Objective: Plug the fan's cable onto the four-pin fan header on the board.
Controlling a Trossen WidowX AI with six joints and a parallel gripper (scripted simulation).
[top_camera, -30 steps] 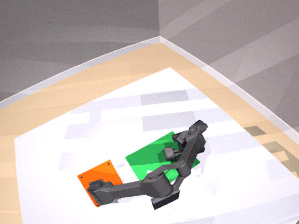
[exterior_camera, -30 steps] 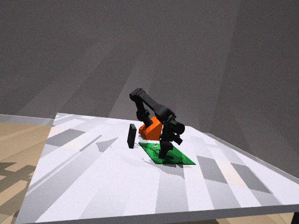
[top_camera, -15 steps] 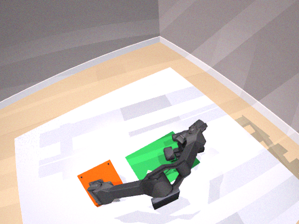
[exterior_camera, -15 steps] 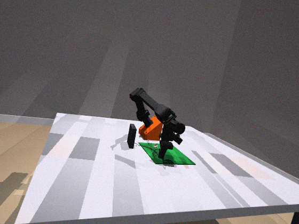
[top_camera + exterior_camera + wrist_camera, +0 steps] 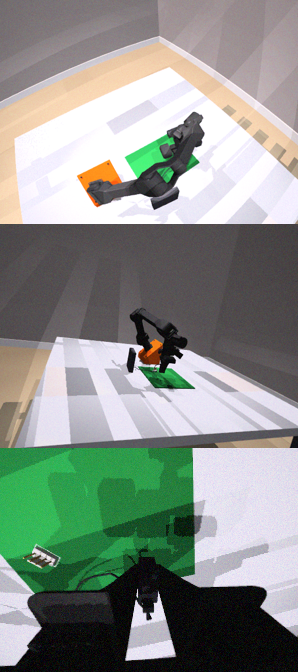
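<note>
The green board is 80 mm below my gripper tip, 80 mm behind it and 40 mm to the left of it. From my gripper tip the other things lie so: dark fan block: 160 mm behind, 150 mm to the right, 10 mm below; then dark plug: 10 mm to the right, 10 mm above.
</note>
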